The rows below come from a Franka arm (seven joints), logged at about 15 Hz.
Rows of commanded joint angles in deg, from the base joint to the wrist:
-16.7 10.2 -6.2 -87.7 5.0 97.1 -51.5
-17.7 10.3 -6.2 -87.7 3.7 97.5 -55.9
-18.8 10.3 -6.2 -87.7 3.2 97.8 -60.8
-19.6 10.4 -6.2 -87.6 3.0 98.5 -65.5
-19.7 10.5 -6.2 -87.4 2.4 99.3 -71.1
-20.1 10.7 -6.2 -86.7 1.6 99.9 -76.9
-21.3 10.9 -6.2 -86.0 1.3 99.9 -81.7
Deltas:
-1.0 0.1 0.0 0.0 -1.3 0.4 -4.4
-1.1 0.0 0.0 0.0 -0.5 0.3 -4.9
-0.8 0.1 0.0 0.1 -0.2 0.7 -4.7
-0.1 0.1 0.0 0.2 -0.6 0.8 -5.6
-0.4 0.2 0.0 0.7 -0.8 0.6 -5.8
-1.2 0.2 0.0 0.7 -0.3 0.0 -4.8

